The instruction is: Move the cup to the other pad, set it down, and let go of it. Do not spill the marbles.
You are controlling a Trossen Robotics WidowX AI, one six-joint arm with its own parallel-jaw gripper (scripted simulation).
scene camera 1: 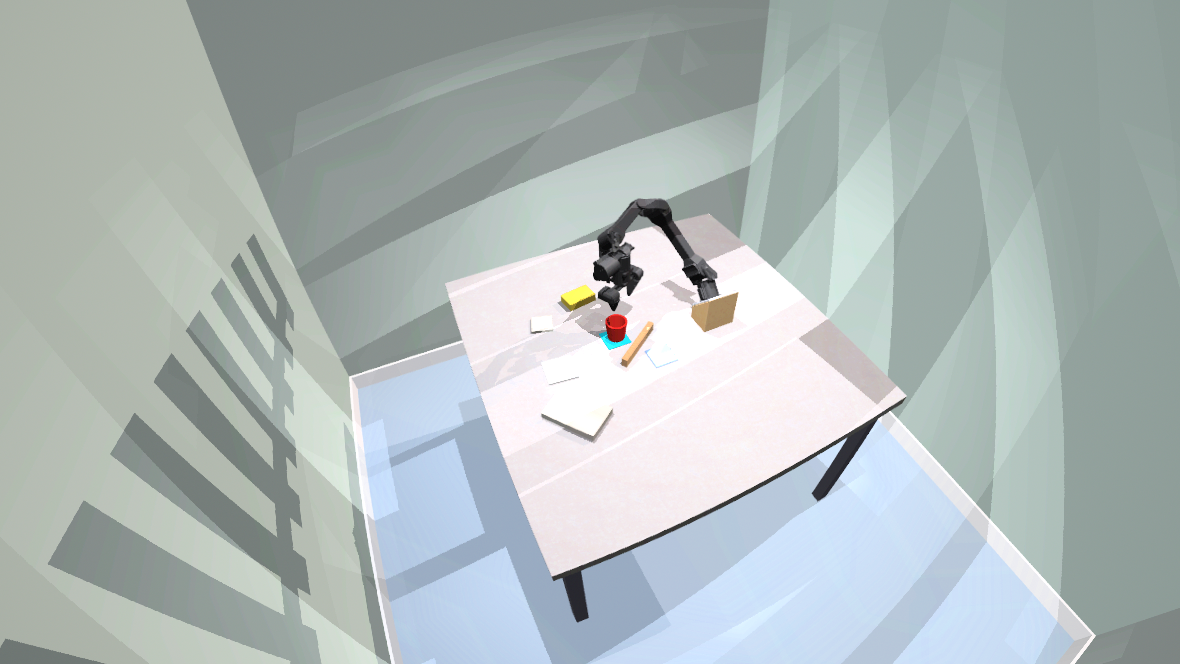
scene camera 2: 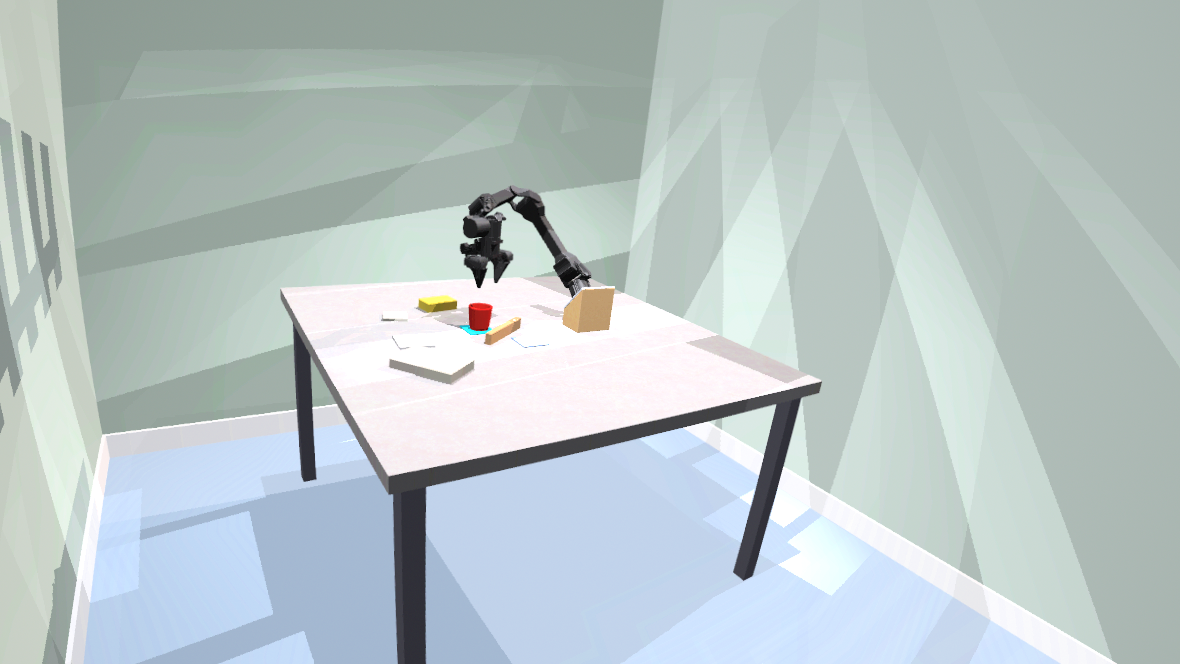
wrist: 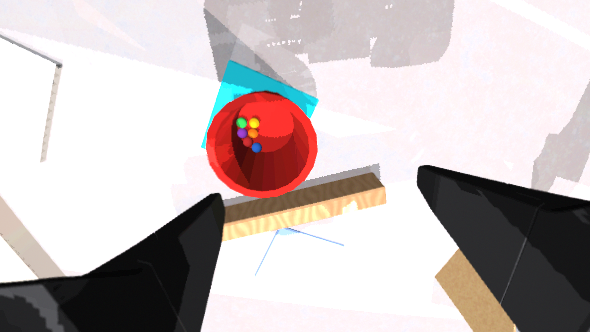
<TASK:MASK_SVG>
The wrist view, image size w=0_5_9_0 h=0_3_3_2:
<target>my gripper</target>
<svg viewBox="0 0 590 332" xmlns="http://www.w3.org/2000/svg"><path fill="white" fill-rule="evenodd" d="M221 193L212 193L195 205L193 204L145 239L138 241L126 251L122 251L113 259L107 260L88 273L80 276L71 275L0 282L0 332L201 332L223 240L226 209ZM418 167L417 188L424 196L423 198L436 216L435 218L442 224L452 240L454 240L454 243L462 251L461 253L464 254L470 265L480 275L489 291L492 292L494 298L498 300L502 309L506 311L506 314L520 332L590 332L590 200L530 189L510 183L507 184L506 182L432 165L421 165Z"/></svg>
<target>red cup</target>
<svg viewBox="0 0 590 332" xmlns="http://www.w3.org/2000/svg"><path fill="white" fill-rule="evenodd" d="M261 91L238 97L227 103L213 117L207 130L206 151L209 163L219 180L230 189L245 196L267 198L280 196L301 184L312 170L318 151L317 135L310 119L301 108L278 92ZM239 117L247 120L247 125L244 127L247 131L252 128L249 125L249 120L253 117L259 119L260 124L256 128L258 136L252 139L253 144L256 142L261 144L262 150L260 152L253 152L252 146L246 147L243 144L244 138L238 137L237 131L240 127L237 126L236 120Z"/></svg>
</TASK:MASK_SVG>
